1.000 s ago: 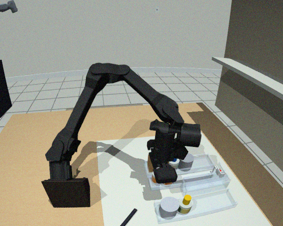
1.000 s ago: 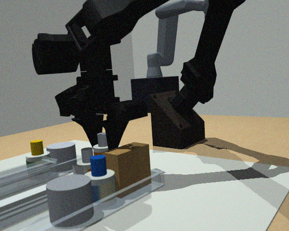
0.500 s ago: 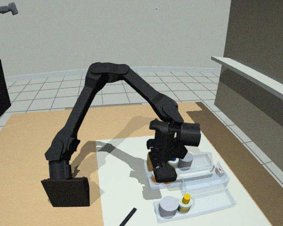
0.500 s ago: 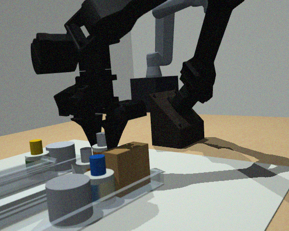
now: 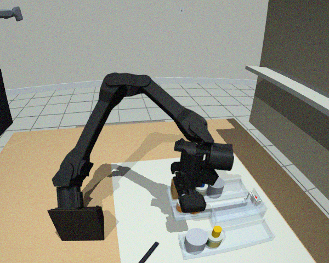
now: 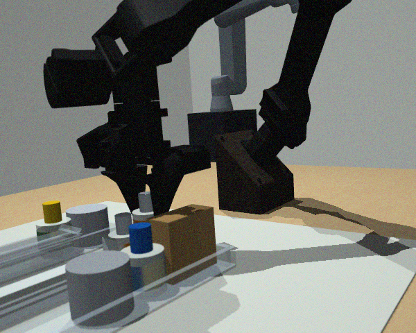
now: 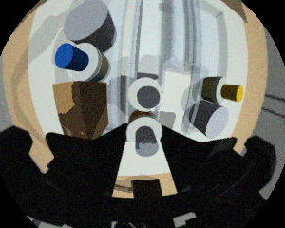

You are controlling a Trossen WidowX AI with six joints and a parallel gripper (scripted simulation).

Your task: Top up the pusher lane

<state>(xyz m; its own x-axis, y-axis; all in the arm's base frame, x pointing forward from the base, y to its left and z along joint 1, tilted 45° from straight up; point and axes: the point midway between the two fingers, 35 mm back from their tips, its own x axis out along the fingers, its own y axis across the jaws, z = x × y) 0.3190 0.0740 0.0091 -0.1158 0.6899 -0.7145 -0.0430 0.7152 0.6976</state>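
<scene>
The brown box is 10 mm ahead of my gripper tip, 80 mm to the left of it and 10 mm below it. From my gripper tip the other things lie so: black rod: 130 mm behind, 170 mm to the right, 40 mm below; clear sprung lane: 150 mm ahead, 20 mm to the right, 30 mm below.
</scene>
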